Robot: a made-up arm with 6 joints. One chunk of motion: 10 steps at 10 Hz.
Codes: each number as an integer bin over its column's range. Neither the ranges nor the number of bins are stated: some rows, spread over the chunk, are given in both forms.
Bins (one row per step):
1: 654 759 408 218 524 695
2: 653 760 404 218 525 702
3: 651 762 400 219 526 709
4: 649 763 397 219 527 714
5: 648 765 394 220 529 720
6: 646 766 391 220 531 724
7: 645 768 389 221 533 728
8: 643 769 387 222 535 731
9: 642 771 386 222 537 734
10: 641 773 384 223 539 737
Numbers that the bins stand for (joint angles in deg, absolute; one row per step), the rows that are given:
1: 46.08 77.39 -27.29 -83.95 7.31 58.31
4: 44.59 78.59 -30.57 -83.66 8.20 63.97
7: 43.39 80.08 -32.96 -83.06 9.99 68.15
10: 42.20 81.57 -34.45 -82.46 11.78 70.83
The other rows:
2: 45.78 77.69 -28.48 -83.95 7.61 60.39
3: 45.18 78.29 -29.67 -83.66 7.90 62.48
5: 44.29 79.18 -31.46 -83.36 8.80 65.76
6: 43.69 79.48 -32.36 -83.36 9.39 66.95
8: 42.80 80.38 -33.55 -82.76 10.59 69.04
9: 42.50 80.97 -33.85 -82.76 11.18 69.94

